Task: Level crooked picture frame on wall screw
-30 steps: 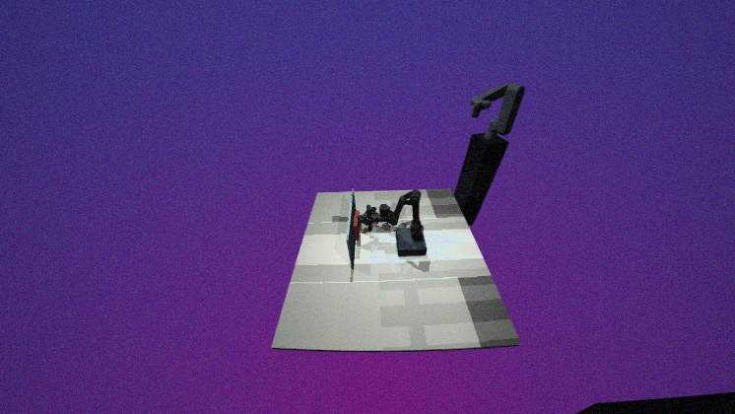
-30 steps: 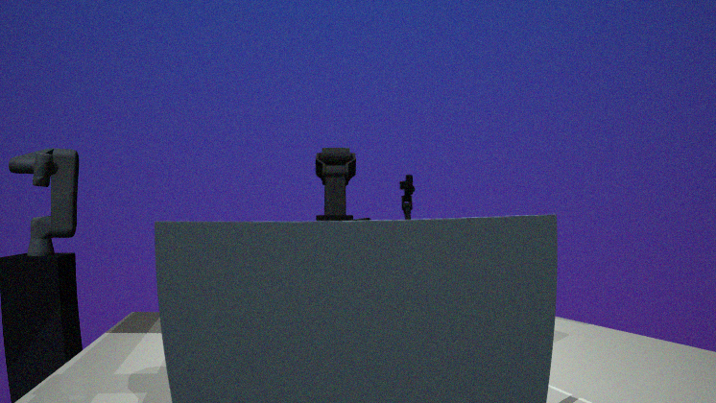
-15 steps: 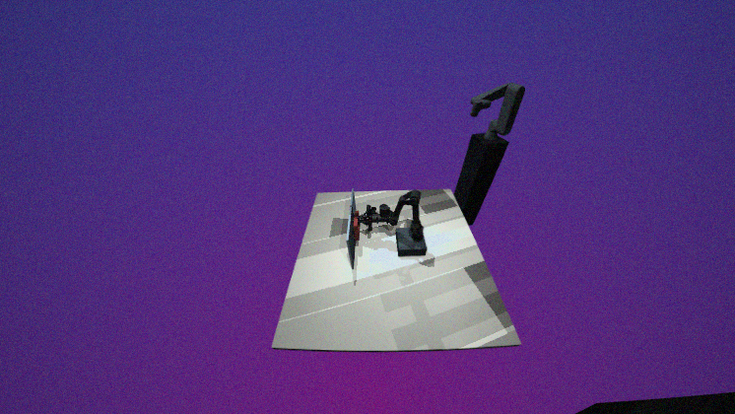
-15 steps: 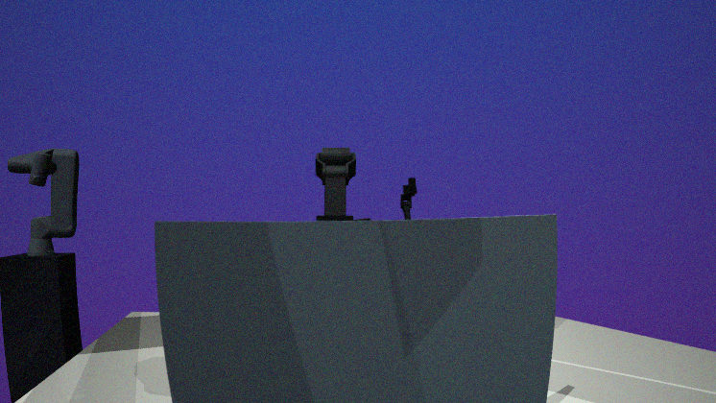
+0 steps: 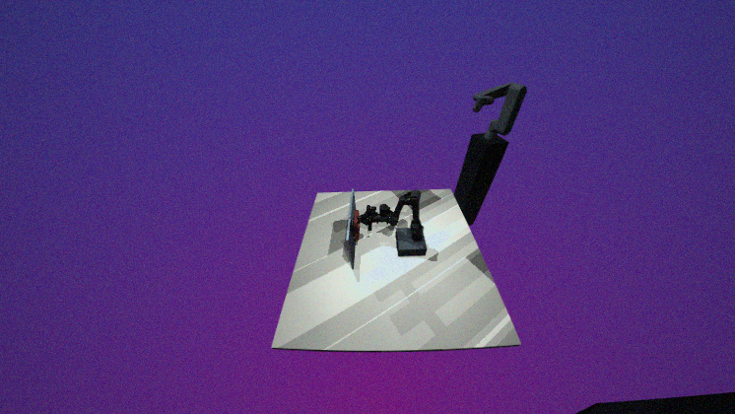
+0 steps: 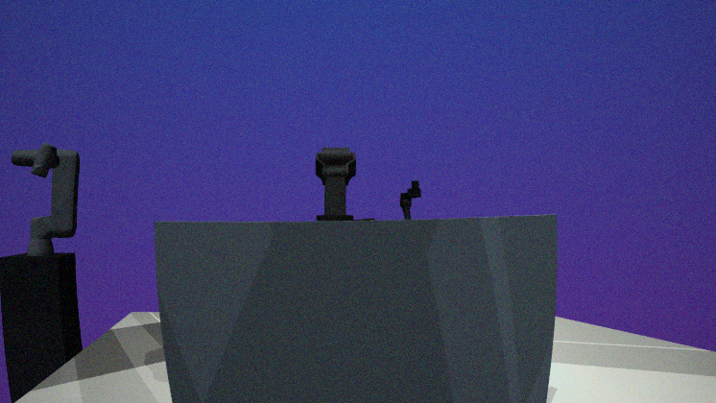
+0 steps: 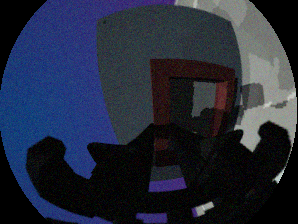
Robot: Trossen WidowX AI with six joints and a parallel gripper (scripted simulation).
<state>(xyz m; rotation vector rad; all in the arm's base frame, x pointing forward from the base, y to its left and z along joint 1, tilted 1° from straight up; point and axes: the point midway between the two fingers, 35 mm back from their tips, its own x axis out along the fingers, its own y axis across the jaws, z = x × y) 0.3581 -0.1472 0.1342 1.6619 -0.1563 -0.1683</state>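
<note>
Right now my gripper tip is 5 cm above the picture frame and 1 cm short of it. Round my gripper tip: upright panel: 7 cm below, 3 cm ahead, 1 cm to the left.
</note>
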